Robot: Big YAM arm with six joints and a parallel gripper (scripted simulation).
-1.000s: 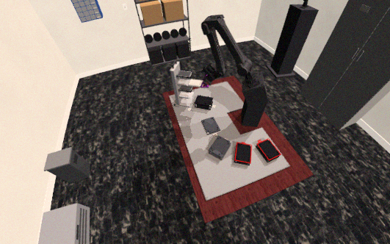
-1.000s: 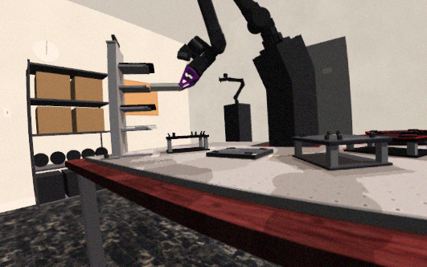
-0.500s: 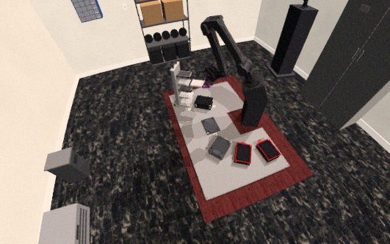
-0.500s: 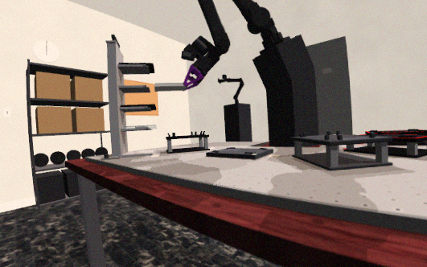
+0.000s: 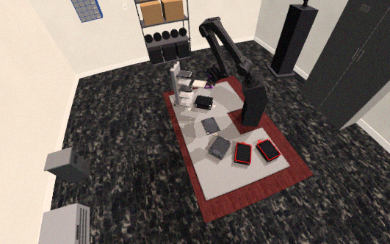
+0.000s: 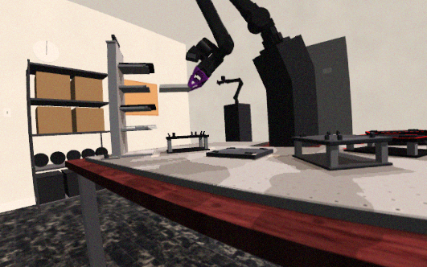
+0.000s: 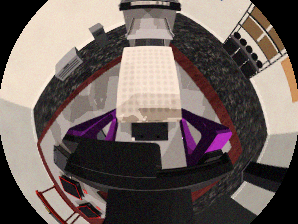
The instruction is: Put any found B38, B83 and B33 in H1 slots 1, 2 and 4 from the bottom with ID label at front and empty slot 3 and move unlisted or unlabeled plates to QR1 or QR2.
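The white plate is 5 cm ahead of my hand and 2 cm to the right of it. From my hand the other things lie so: dark plate (18 cm ahead, 9 cm to the right, 8 cm above).
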